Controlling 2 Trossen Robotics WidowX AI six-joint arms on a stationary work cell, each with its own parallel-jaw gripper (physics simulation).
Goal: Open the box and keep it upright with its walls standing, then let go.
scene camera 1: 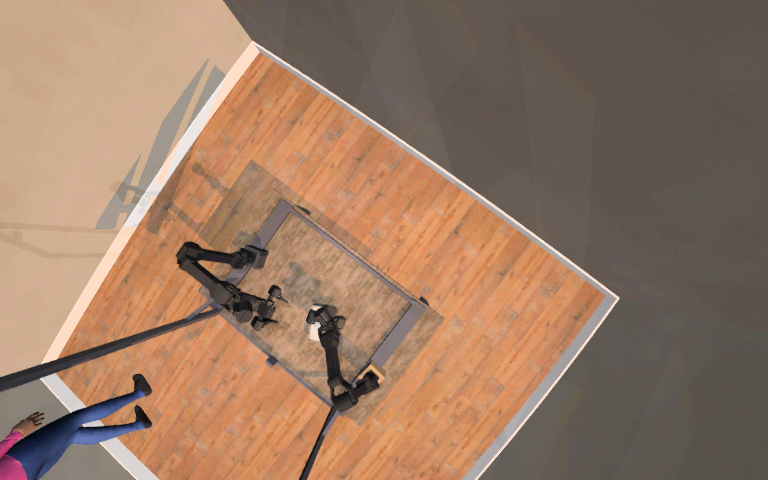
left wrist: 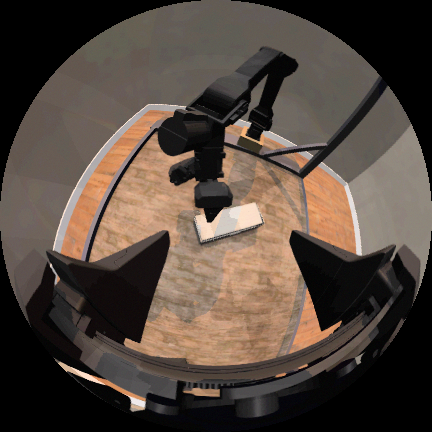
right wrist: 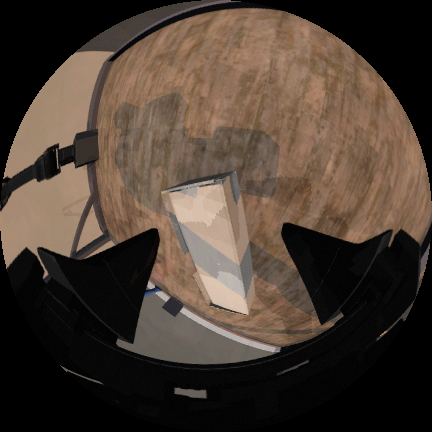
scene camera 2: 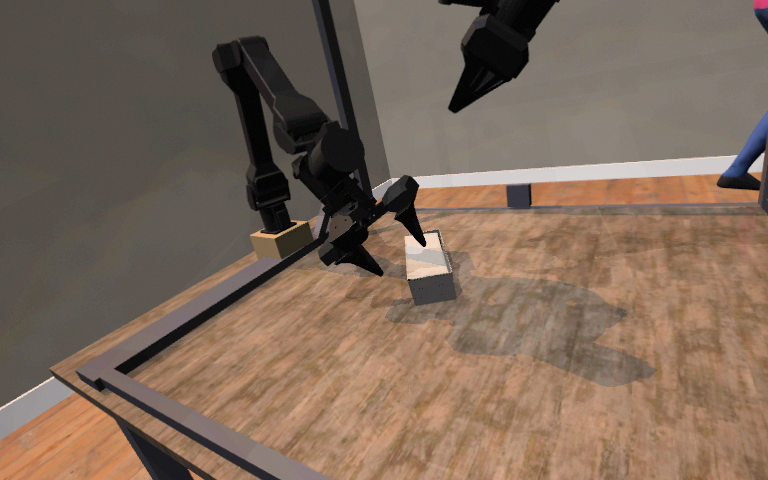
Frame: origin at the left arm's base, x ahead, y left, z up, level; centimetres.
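Seen in the pictures: left gripper, fingertip midpoint: (scene camera 1: 283, 312) (left wrist: 232, 236) (scene camera 2: 457, 98); right gripper, fingertip midpoint: (left wrist: 206, 209) (right wrist: 222, 232) (scene camera 2: 403, 260); left arm's base, origin of the base link: (scene camera 1: 250, 256) (right wrist: 74, 152); right arm's base, origin of the base link: (scene camera 1: 371, 377) (left wrist: 252, 134) (scene camera 2: 278, 228).
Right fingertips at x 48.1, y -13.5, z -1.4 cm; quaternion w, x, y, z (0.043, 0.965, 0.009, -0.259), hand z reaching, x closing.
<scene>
Pixels of each thing's middle, then the offset from my right fingertips to it. Level surfaces: height alone.
- box, body centre: (right wrist: 220, 257) (scene camera 2: 427, 263) (left wrist: 229, 222) (scene camera 1: 317, 322) dx -2.0, dy -6.8, dz -4.1 cm
- wooden table, its level: dz -6.5 cm
- tan block, body centre: (scene camera 2: 283, 242) (left wrist: 249, 140) (scene camera 1: 372, 374) dx +35.2, dy -21.0, dz -3.0 cm
The box (scene camera 1: 313, 332) (scene camera 2: 428, 261) (left wrist: 240, 220) (right wrist: 212, 240) is long and low, with a pale top and grey sides, and lies on the table. Its pale top face looks flat, with no raised flap visible; thin dark lines run along some edges. My right gripper (scene camera 2: 402, 259) (right wrist: 222, 232) is open and empty, close above the box; in the right wrist view its fingers stand either side of it. In scene camera 1 the right arm hides part of the box. My left gripper (scene camera 1: 282, 311) (left wrist: 232, 236) is open and empty, higher up and apart from the box.
The wooden table (scene camera 1: 362, 294) (scene camera 2: 509, 407) has a dark raised frame (scene camera 2: 209, 302) along its edges. The right arm's base stands on a tan block (scene camera 2: 297, 236) (left wrist: 250, 142). A person (scene camera 1: 84, 418) stands beyond the table, on the lower left in scene camera 1.
</scene>
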